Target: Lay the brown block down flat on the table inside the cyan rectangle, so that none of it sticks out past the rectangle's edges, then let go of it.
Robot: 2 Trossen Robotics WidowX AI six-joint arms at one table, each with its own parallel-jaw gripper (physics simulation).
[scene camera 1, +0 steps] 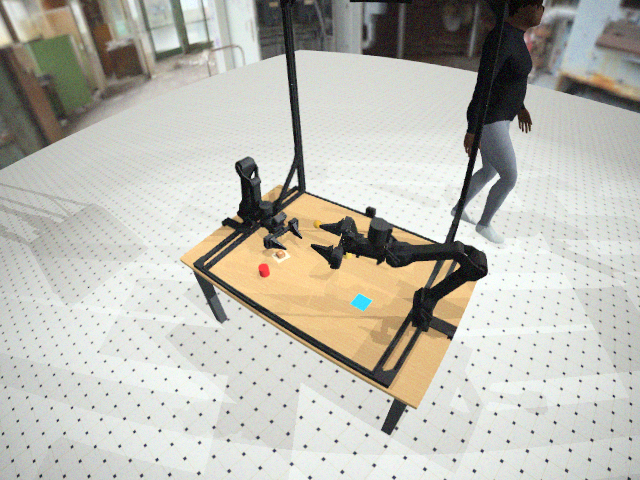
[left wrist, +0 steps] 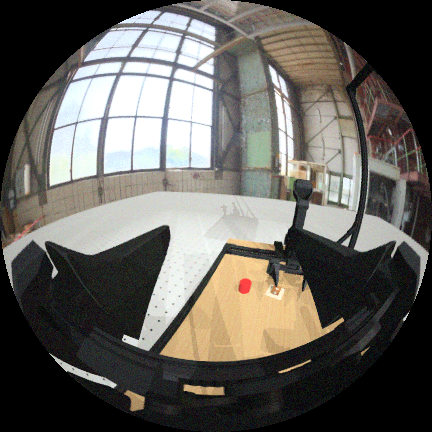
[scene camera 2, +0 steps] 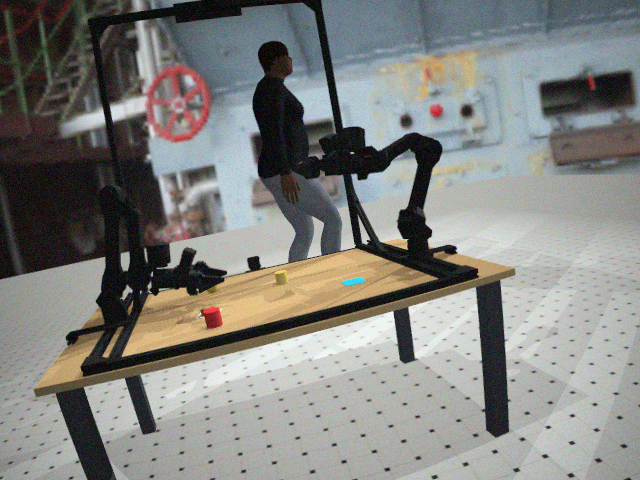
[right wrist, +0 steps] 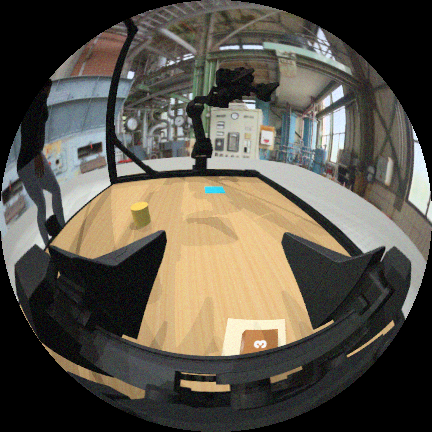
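Where they show: left gripper, fingertip midpoint: (scene camera 1: 315,235) (left wrist: 233,232) (scene camera 2: 299,166) (right wrist: 267,76); right gripper, fingertip midpoint: (scene camera 1: 294,243) (left wrist: 289,288) (scene camera 2: 225,275) (right wrist: 226,237); left arm's base at its link origin: (scene camera 1: 420,320) (scene camera 2: 419,256) (right wrist: 200,169); right arm's base at its link origin: (scene camera 1: 249,223) (scene camera 2: 116,321).
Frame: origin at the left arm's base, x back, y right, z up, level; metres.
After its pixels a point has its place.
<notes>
The small brown block (scene camera 1: 280,253) @(x -0.636, y 0.215, z 0.000 m) (left wrist: 276,289) @(x -0.630, y 0.217, z 0.000 m) (right wrist: 260,341) @(x -0.635, y 0.217, z 0.000 m) sits on a cream square at the left of scene camera 1; a white 3 shows on its top in the right wrist view. In scene camera 2 it is mostly hidden behind the red cylinder. The cyan rectangle (scene camera 1: 361,302) @(x -0.236, y 0.050, z -0.018 m) (scene camera 2: 353,282) @(x -0.245, y 0.044, z -0.018 m) (right wrist: 214,190) @(x -0.250, y 0.057, z -0.018 m) lies bare on the table, toward the left arm's base. My right gripper (scene camera 1: 292,242) @(x -0.562, y 0.218, z 0.073 m) (scene camera 2: 223,276) @(x -0.562, y 0.218, z 0.073 m) (right wrist: 226,237) @(x -0.562, y 0.218, z 0.073 m) is open and empty, low above the table close to the block. My left gripper (scene camera 1: 316,236) @(x -0.387, y 0.000, z 0.341 m) (left wrist: 233,232) @(x -0.387, y 0.000, z 0.341 m) is open and empty, high above the table.
A red cylinder (scene camera 1: 264,270) @(x -0.654, y 0.084, z 0.021 m) (scene camera 2: 212,317) @(x -0.674, y 0.079, z 0.009 m) (left wrist: 244,286) @(x -0.646, y 0.093, z 0.019 m) stands near the block. A yellow cylinder (scene camera 1: 348,255) @(x -0.339, y 0.270, z 0.004 m) (scene camera 2: 280,277) @(x -0.360, y 0.272, z 0.006 m) (right wrist: 140,214) @(x -0.367, y 0.286, z 0.008 m) stands near mid-table. A yellow-orange ball (scene camera 1: 317,223) @(x -0.529, y 0.437, z 0.015 m) (scene camera 2: 212,289) @(x -0.539, y 0.430, z -0.004 m) lies farther back. Black frame rails edge the wooden table (scene camera 1: 310,315) @(x -0.411, y -0.056, z -0.019 m).
</notes>
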